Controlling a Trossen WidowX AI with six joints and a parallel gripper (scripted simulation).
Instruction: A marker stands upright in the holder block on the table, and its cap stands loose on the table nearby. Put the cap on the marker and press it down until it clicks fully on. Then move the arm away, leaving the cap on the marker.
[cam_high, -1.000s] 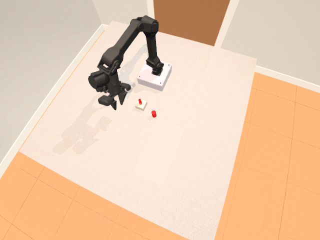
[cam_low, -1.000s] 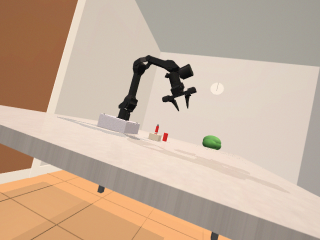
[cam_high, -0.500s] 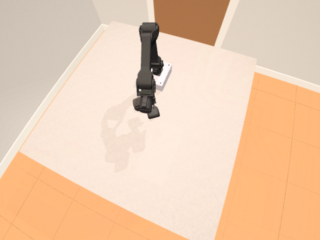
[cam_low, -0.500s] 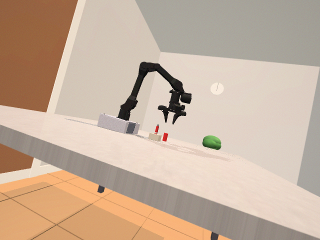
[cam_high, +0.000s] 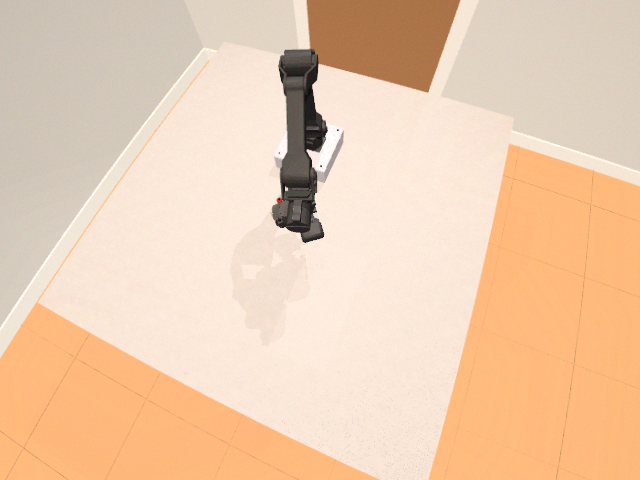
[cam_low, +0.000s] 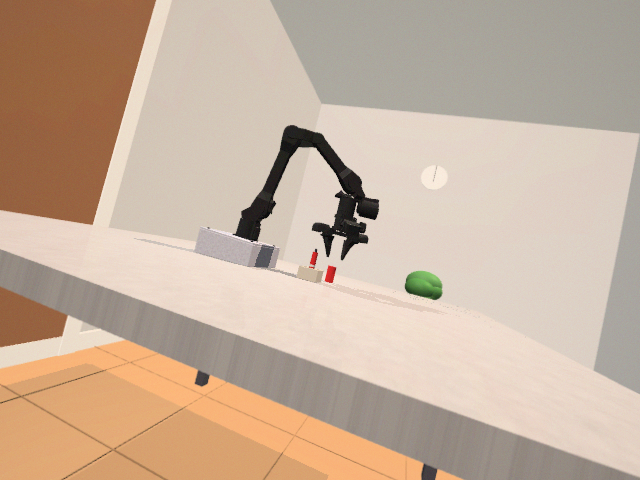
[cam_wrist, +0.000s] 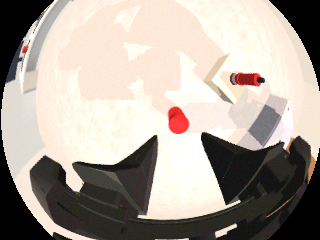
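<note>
The red cap lies 50 mm below my gripper tip. The rest, counted from my gripper tip: holder block (30 mm behind, 110 mm to the right, 60 mm below).
</note>
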